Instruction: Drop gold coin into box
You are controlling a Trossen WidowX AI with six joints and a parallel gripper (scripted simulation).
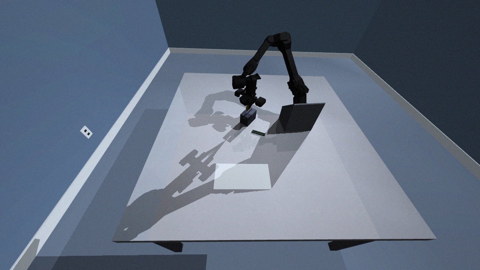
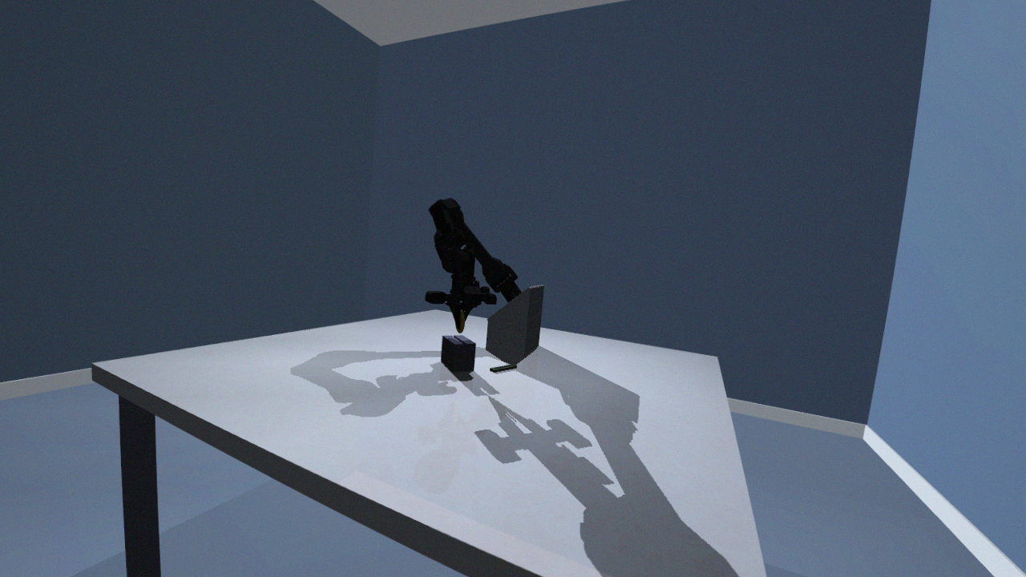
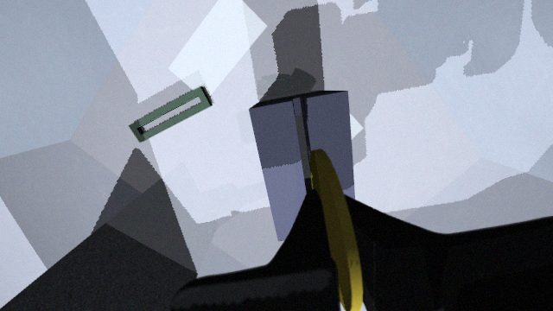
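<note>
The gold coin lies 2 cm above my gripper tip.
</note>
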